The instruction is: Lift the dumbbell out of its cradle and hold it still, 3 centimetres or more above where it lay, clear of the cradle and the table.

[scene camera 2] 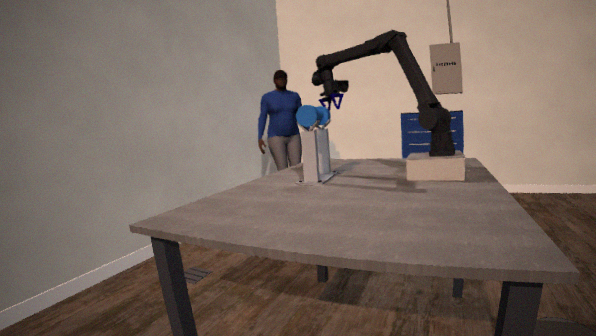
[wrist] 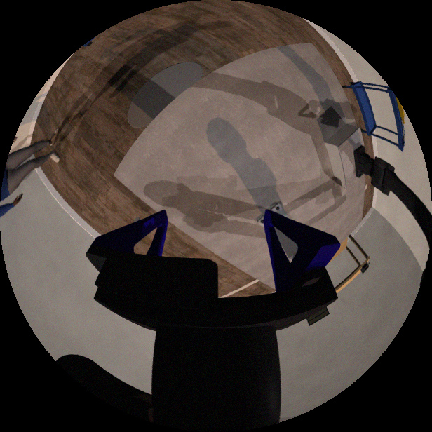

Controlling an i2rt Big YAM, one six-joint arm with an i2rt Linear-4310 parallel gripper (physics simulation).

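Seen in the pictures: gripper, fingertip midpoint: (scene camera 2: pixel 333 110); arm's base, link origin: (scene camera 2: pixel 442 154).
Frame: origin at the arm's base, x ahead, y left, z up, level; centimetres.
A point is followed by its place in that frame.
The dumbbell, with blue round heads (scene camera 2: pixel 306 116) {z 16.0, x 43.8, y 19.5 cm}, lies level on top of the tall pale cradle (scene camera 2: pixel 310 156) {z 1.9, x 43.4, y 19.3 cm} on the table; its handle is hidden behind the near head. My gripper (scene camera 2: pixel 333 107) {z 18.8, x 54.0, y -27.7 cm} (wrist: pixel 215 214) is open and empty, fingers pointing down. In the scene view its blue fingertips are close above and to the right of the far head; the depth between them is unclear. In the wrist view the cradle's foot (wrist: pixel 272 210) shows beside the right fingertip, most of the cradle is hidden by that finger, and the dumbbell cannot be made out.
The cradle stands toward the far left of the grey table (scene camera 2: pixel 360 225) {z -8.0, x 12.9, y 56.2 cm} (wrist: pixel 200 150). The arm's base stands on a pale block (scene camera 2: pixel 435 168) {z -3.8, x 2.0, y 7.5 cm} (wrist: pixel 350 155) at the far right. A person (scene camera 2: pixel 284 112) stands behind the table. A blue cabinet (scene camera 2: pixel 411 137) is beyond the base.
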